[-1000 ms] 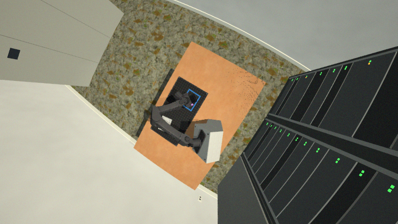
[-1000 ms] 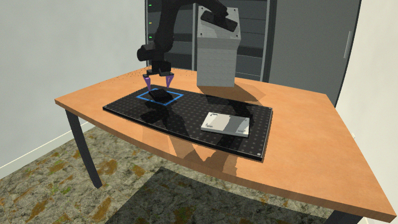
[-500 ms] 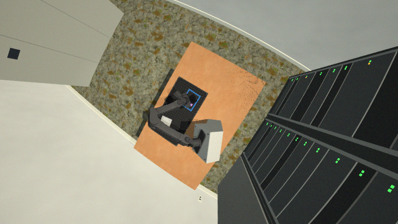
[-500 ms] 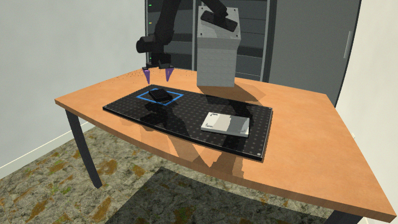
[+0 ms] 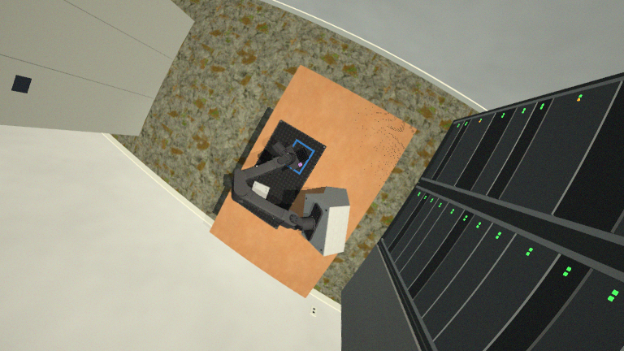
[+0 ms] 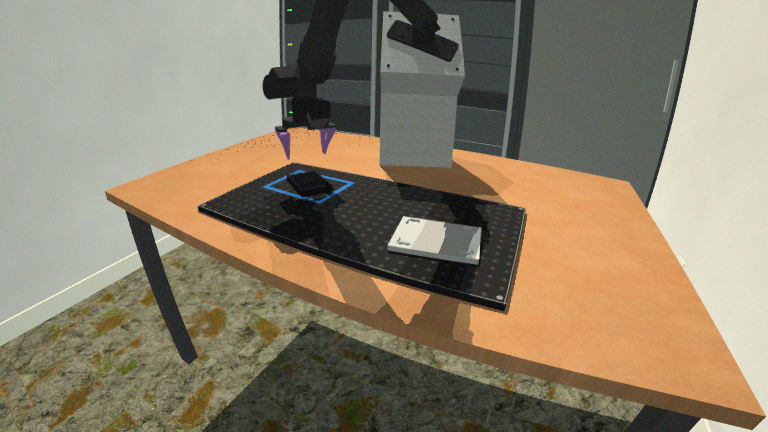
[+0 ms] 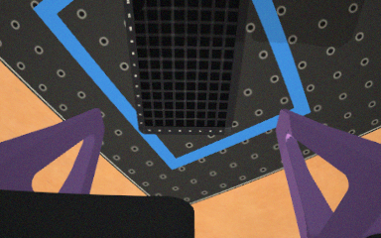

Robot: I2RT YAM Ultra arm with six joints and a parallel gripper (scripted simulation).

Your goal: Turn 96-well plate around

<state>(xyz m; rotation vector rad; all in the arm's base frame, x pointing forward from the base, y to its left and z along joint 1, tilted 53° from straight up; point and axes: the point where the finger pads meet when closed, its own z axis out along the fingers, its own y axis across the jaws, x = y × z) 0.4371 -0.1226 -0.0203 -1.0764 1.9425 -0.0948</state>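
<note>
Now: hand 80 mm above the black 96-well plate. From my hand the other things lie so: plate nest N1: 400 mm to the left, 80 mm below, 20 mm ahead; then A1 mark: 490 mm to the left, 80 mm below, 40 mm ahead.
</note>
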